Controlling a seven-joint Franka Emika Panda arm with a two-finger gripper.
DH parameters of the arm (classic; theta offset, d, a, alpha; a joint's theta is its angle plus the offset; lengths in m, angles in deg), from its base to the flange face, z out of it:
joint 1: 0 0.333 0 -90
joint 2: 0 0 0 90
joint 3: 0 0.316 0.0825 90
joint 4: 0 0 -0.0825 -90
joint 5: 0 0.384 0 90
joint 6: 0 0 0.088 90
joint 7: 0 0.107 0 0
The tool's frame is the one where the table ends.
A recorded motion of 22 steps. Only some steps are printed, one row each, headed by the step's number.
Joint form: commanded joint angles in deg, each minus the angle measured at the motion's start. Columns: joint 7, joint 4, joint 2, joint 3, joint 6, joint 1, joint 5.
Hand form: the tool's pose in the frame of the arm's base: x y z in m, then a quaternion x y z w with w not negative. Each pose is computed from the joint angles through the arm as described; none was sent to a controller.
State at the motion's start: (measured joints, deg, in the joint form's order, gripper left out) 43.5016 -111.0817 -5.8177 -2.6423 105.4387 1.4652 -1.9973
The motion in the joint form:
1: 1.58 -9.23 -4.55 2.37 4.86 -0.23 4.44
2: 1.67 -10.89 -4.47 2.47 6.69 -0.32 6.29
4: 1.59 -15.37 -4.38 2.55 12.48 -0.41 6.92
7: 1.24 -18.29 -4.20 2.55 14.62 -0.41 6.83
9: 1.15 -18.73 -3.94 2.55 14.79 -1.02 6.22
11: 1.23 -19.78 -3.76 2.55 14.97 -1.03 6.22
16: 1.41 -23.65 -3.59 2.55 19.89 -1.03 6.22
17: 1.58 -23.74 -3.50 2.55 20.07 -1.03 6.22
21: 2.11 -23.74 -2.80 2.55 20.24 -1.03 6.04
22: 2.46 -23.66 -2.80 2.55 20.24 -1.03 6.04
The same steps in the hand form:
1: 0.5020 0.0113 0.4989 -0.92383 0.38224 0.00515 0.02002
2: 0.5008 0.0134 0.4873 -0.92062 0.38887 0.01016 0.03373
4: 0.4971 0.0129 0.4585 -0.91846 0.39337 0.00166 0.04100
7: 0.4907 0.0123 0.4364 -0.91927 0.39185 0.00862 0.03626
9: 0.4898 0.0065 0.4309 -0.91860 0.39389 0.01084 0.03014
11: 0.4862 0.0064 0.4212 -0.91812 0.39496 0.01923 0.02641
16: 0.4788 0.0055 0.3966 -0.91661 0.39865 0.01158 0.02788
17: 0.4788 0.0055 0.3954 -0.91598 0.40009 0.01160 0.02780
21: 0.4798 0.0054 0.3898 -0.91443 0.40370 0.01542 0.02461
22: 0.4802 0.0054 0.3904 -0.91320 0.40648 0.01485 0.02485

